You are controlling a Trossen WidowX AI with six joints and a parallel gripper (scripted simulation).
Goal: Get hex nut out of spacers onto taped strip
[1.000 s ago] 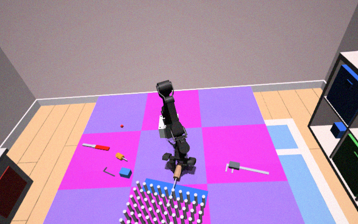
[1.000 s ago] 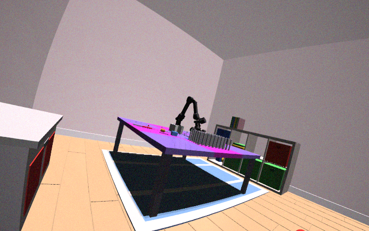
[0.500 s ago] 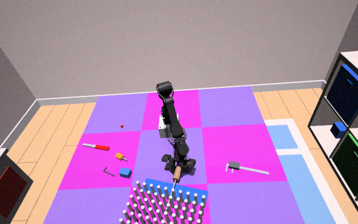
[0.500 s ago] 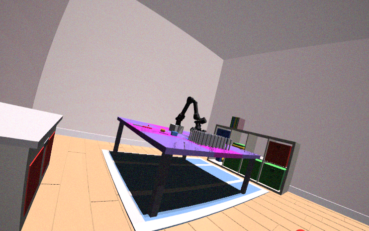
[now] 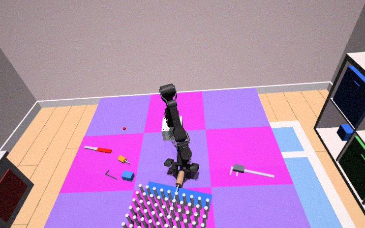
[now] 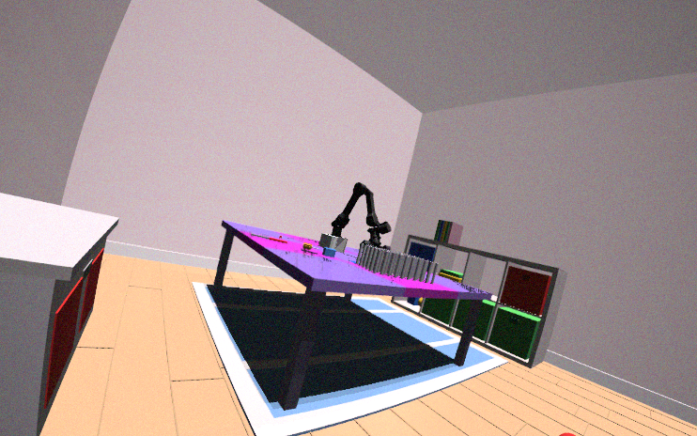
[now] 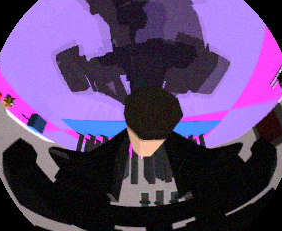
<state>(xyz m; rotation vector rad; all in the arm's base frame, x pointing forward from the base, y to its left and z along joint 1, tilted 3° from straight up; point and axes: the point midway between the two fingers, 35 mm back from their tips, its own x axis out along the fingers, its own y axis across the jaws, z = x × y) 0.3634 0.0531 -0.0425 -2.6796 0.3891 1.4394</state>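
Now: gripper tip 7 cm short of the blue taped strip, 3 cm above it and 2 cm to the left of it. Also, from my gripper tip: small screwdriver 36 cm to the right, 16 cm behind, 2 cm below; hook tool 9 cm ahead, 2 cm to the right; blue cube 31 cm to the right, 4 cm behind, 1 cm below.
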